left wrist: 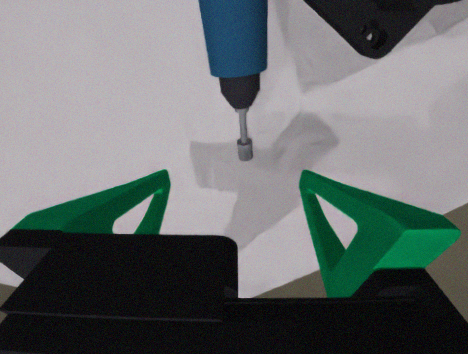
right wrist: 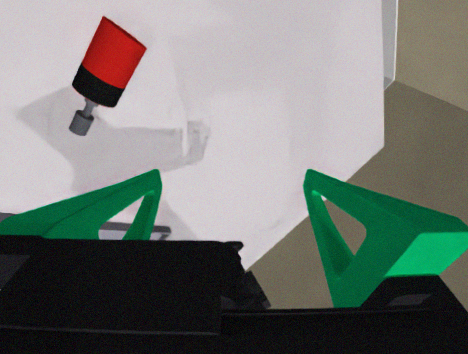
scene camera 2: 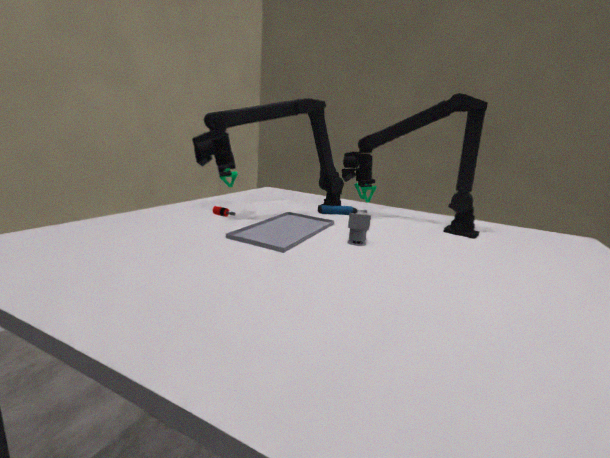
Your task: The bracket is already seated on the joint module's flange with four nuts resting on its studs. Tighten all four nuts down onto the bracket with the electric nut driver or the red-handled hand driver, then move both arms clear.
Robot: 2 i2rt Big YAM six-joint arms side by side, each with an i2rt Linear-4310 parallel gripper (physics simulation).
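Where they show: left gripper, fingertip midpoint: (left wrist: 234, 177) (scene camera 2: 364, 200); right gripper, fingertip midpoint: (right wrist: 232, 177) (scene camera 2: 229, 179); left arm's base at its link origin: (scene camera 2: 460, 233).
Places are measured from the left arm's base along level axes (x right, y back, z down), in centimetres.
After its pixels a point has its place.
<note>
The blue electric nut driver (scene camera 2: 337, 210) {z -2.3, x 49.2, y -19.2 cm} (left wrist: 235, 40) {z -4.1, x 47.1, y -13.6 cm} lies on the table, its socket tip pointing toward the left gripper's side in the left wrist view. My left gripper (scene camera 2: 366, 200) {z -7.3, x 41.5, y -8.3 cm} (left wrist: 234, 177) {z -7.3, x 41.5, y -8.3 cm} is open and empty, above the table near the driver's socket end. The red-handled hand driver (scene camera 2: 220, 211) {z -2.1, x 76.5, y -64.1 cm} (right wrist: 110, 62) {z -3.4, x 78.6, y -63.3 cm} lies on the table. My right gripper (scene camera 2: 229, 185) {z -14.3, x 80.1, y -57.1 cm} (right wrist: 232, 177) {z -14.3, x 80.1, y -57.1 cm} is open and empty, above the table near the hand driver. The grey joint module with the bracket (scene camera 2: 358, 227) {z -6.6, x 20.6, y -51.0 cm} stands upright right of the tray; its nuts are too small to make out.
A grey tray (scene camera 2: 255, 243) {z -0.8, x 41.8, y -76.9 cm} lies between the hand driver and the joint module. The right arm's base (scene camera 2: 332, 202) {z -4.3, x 55.7, y -14.0 cm} is close behind the blue driver, and its black plate (left wrist: 377, 47) {z -1.3, x 53.6, y -6.0 cm} shows in the left wrist view. The left arm's base (scene camera 2: 461, 231) {z -1.8, x -0.9, y -4.1 cm} stands at the right.
</note>
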